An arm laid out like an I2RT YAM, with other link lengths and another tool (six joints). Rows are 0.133 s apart.
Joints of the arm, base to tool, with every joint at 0 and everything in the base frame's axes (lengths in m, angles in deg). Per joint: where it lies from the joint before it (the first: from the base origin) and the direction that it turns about. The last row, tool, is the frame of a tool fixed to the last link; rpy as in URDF.
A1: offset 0 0 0.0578 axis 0 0 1
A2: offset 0.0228 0.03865 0.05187 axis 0 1 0
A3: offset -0.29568 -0.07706 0 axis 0 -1 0
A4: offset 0.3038 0.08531 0.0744 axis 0 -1 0
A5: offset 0.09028 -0.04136 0.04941 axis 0 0 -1
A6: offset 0.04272 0 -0.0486 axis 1 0 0
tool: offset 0.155 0.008 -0.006 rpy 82 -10.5 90
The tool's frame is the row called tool.
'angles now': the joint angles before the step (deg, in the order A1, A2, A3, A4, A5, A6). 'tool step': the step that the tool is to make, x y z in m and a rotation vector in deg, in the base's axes. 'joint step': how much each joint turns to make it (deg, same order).
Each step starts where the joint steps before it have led.
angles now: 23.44 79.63 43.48 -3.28 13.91 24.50
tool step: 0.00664 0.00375 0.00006 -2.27 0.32 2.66
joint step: -0.30 1.67 1.85 -0.57 -1.03 -3.49
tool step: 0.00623 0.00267 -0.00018 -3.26 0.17 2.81
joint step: -0.11 1.62 1.87 -0.75 -0.35 -4.23
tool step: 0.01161 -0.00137 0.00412 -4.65 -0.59 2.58
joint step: -0.35 1.96 2.65 -0.74 0.69 -5.48
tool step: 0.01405 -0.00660 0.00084 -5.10 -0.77 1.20
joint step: -0.50 2.43 2.35 0.09 1.95 -5.07
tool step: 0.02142 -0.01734 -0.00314 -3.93 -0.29 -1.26
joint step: -1.87 3.62 2.95 0.46 1.99 -3.39
